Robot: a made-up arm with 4 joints. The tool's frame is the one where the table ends.
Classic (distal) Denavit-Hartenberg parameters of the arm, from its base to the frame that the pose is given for. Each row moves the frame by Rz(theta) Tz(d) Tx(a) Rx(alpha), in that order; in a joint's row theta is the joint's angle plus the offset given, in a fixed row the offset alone. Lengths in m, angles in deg.
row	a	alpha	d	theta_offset
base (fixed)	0	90	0.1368	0
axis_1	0.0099	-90	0.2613	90
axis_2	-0.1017	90	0.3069	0
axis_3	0.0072	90	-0.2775	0
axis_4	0.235	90	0.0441	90
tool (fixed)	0	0	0.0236	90
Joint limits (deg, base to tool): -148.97..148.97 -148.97..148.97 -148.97..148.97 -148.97..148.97
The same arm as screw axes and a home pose.
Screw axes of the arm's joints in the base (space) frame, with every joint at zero. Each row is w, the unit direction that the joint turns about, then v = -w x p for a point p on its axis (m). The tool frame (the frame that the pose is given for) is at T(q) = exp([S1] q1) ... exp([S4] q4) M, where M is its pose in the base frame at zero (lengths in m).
S1 = (0, -1, 0, 0.1368, 0.0000, 0.0000)
S2 = (-1, 0, 0, 0.0000, -0.1467, -0.2613)
S3 = (0, -1, 0, 0.0450, 0.0000, 0.3069)
S4 = (1, 0, 0, 0.0000, 0.0522, -0.0162)
M =
1 0 0 -0.2628
0 1 0 -0.2188
0 0 1 0.0758
0 0 0 1
Joint limits (rad, base to tool): -2.6000..2.6000 -2.6000..2.6000 -2.6000..2.6000 -2.6000..2.6000

